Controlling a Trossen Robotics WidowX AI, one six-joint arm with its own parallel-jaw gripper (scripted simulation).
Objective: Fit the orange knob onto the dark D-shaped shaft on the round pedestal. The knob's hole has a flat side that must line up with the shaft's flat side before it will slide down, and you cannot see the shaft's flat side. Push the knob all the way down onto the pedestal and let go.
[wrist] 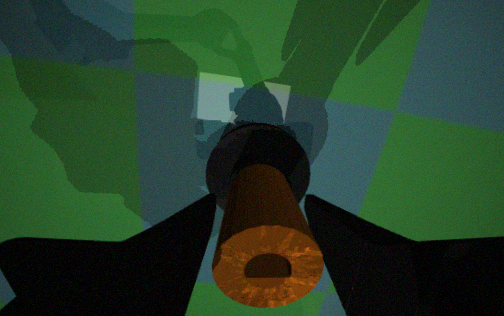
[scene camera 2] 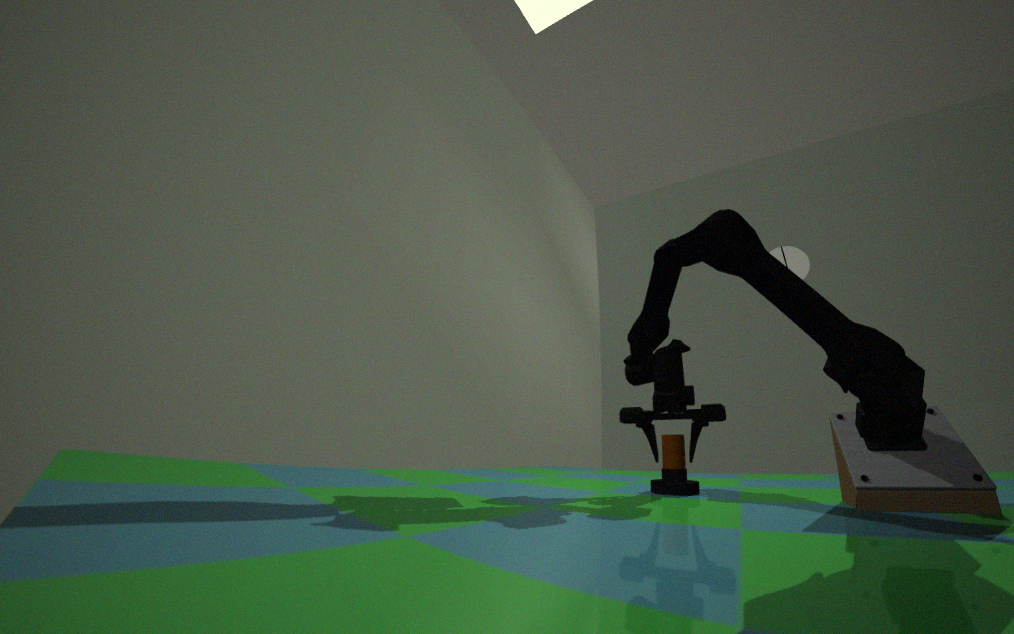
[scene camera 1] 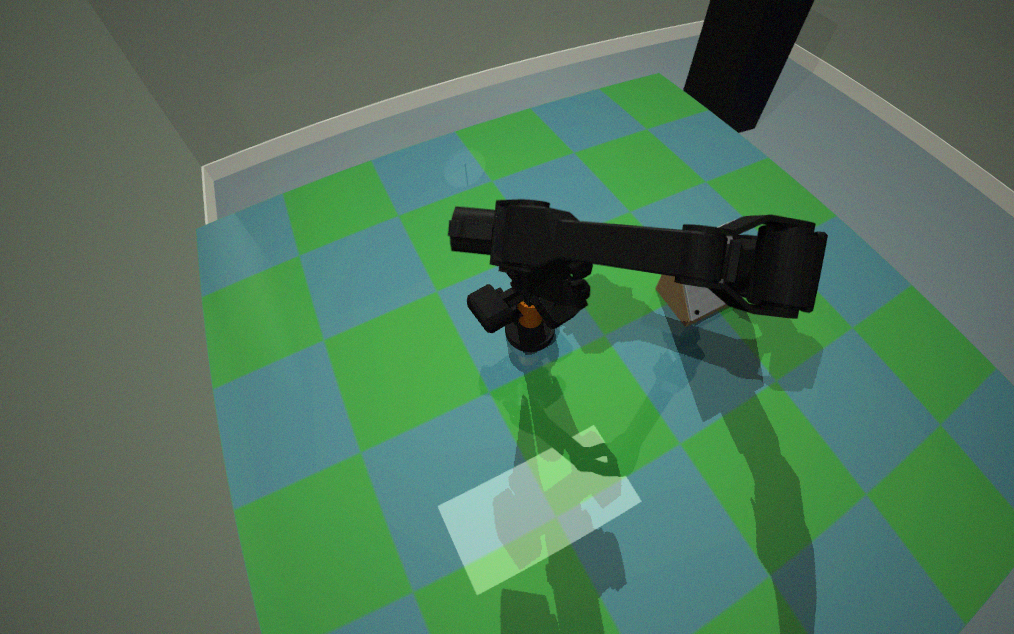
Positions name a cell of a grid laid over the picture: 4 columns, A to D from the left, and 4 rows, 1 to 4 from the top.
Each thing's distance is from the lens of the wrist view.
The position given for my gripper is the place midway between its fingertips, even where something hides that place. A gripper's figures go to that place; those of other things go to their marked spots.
my gripper (wrist: C3): 11 cm
orange knob (wrist: C4): 7 cm
